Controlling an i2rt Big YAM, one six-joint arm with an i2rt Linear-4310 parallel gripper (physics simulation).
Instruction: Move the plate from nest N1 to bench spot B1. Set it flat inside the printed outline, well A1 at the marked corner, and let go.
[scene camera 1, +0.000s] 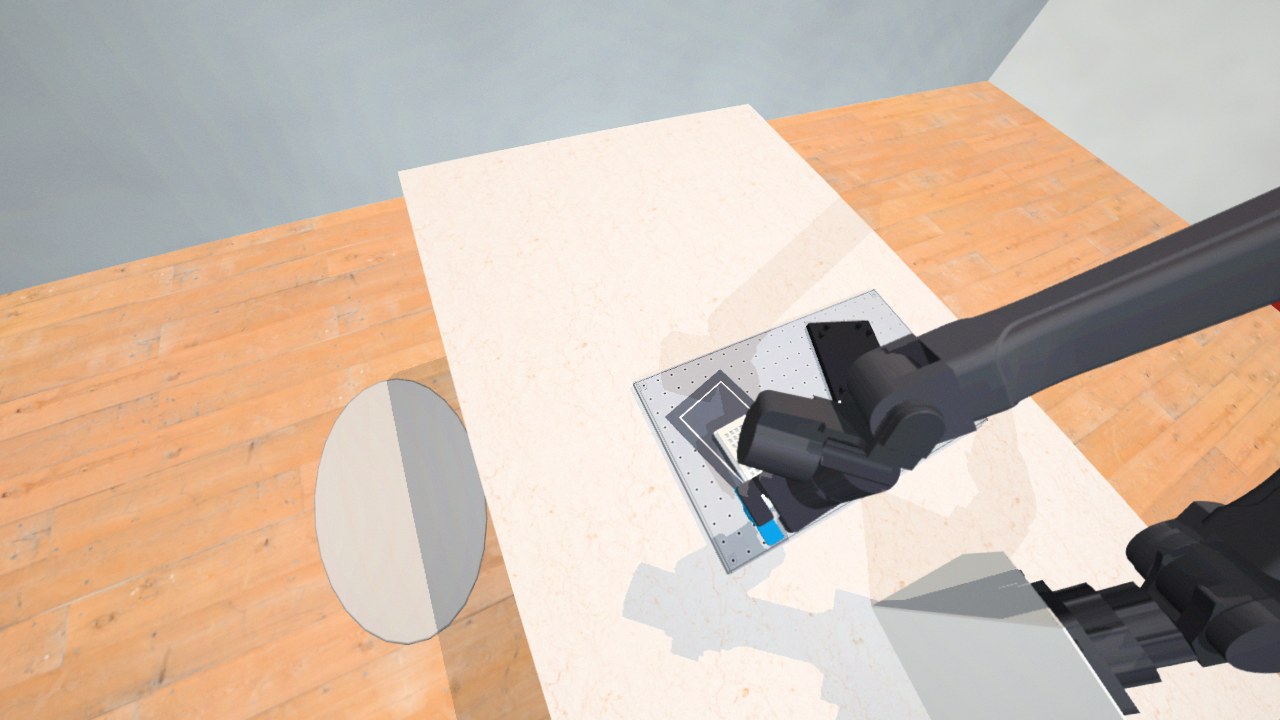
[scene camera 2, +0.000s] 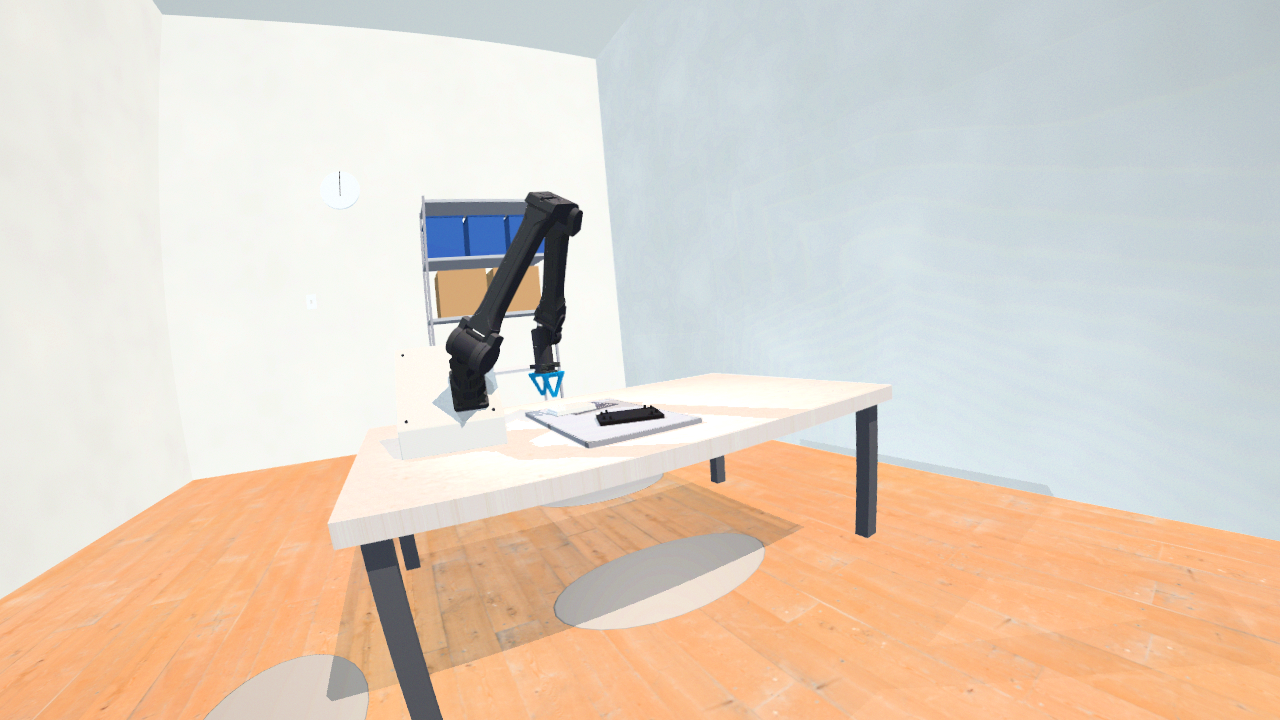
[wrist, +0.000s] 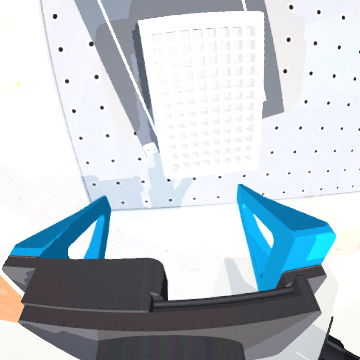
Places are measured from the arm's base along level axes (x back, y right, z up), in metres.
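Where they show: gripper, between the fingertips: (scene camera 1: 777, 495) (scene camera 2: 548, 396) (wrist: 171, 196); arm's base, origin of its link: (scene camera 1: 1067, 641) (scene camera 2: 468, 390) (wrist: 300, 351).
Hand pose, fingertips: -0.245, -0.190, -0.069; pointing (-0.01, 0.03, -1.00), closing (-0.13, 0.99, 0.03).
Observation:
Each offset is from my fingertips to the top centre of the thing, as dx, dy, dz. "pt": to the spot under its first point. Level surfaces: height alone.
The white plate @(-0.057, +0.027, -0.036) (scene camera 1: 732, 440) (wrist: 210, 95) lies partly over the dark mat with the white printed outline (scene camera 1: 699, 400) (wrist: 127, 75). It is turned relative to the outline, and its near end reaches past the mat onto the perforated board. The A1 label @(pt -0.013, -0.018, -0.050) (wrist: 150, 148) shows beside the plate's left edge, towards its near end. My gripper (scene camera 1: 756, 519) (scene camera 2: 549, 394) (wrist: 171, 196) is open and empty, above the board's edge just past the plate's near end. The arm hides part of the plate in scene camera 1. The black nest @(-0.144, +0.264, -0.031) (scene camera 1: 841, 353) (scene camera 2: 630, 415) is without a plate.
The perforated board (scene camera 1: 787, 358) (scene camera 2: 590, 437) (wrist: 320, 60) bears the mat and the nest on the table @(dz -0.065) (scene camera 1: 572, 268) (scene camera 2: 787, 394). The arm's white base box (scene camera 1: 993, 662) (scene camera 2: 452, 437) stands at one side. A shelf unit (scene camera 2: 474, 206) stands behind the arm.

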